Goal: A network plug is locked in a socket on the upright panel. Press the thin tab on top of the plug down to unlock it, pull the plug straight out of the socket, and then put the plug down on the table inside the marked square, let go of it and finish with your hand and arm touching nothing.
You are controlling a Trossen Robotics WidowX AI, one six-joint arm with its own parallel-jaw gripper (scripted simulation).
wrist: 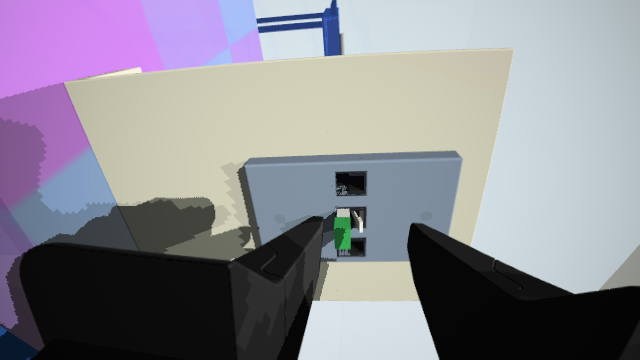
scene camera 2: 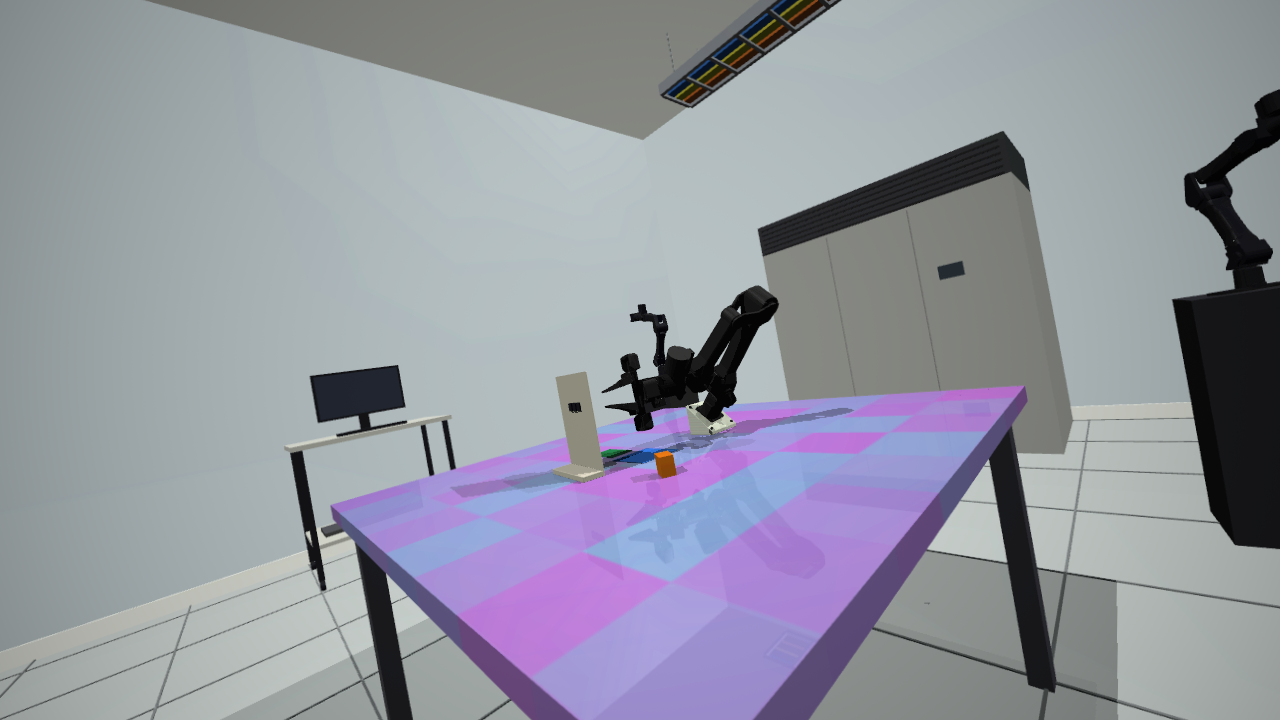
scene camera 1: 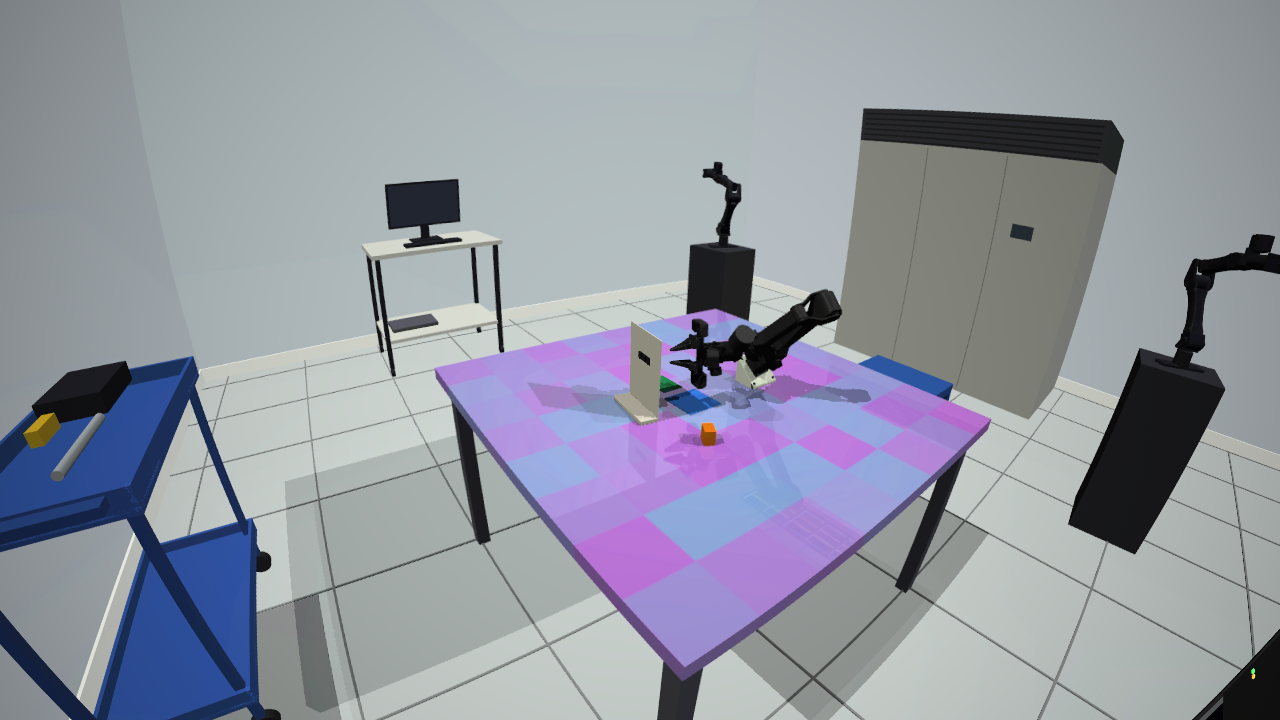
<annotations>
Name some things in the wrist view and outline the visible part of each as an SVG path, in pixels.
My gripper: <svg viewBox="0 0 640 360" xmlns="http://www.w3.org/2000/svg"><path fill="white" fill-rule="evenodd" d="M411 224L407 242L411 264L410 269L439 360L640 360L640 286L624 286L621 288L574 294L521 270L517 270L506 263L495 260L492 256L484 254L461 241L459 242L424 223ZM324 218L312 216L266 244L262 244L260 247L232 261L64 242L37 245L25 253L20 263L21 284L45 345L30 360L298 360L319 278Z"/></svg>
A green plug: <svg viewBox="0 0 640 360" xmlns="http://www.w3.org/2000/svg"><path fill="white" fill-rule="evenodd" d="M351 211L357 228L362 233L363 221L359 217L359 211ZM337 209L337 217L335 217L334 222L335 249L351 250L350 208Z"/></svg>
</annotations>
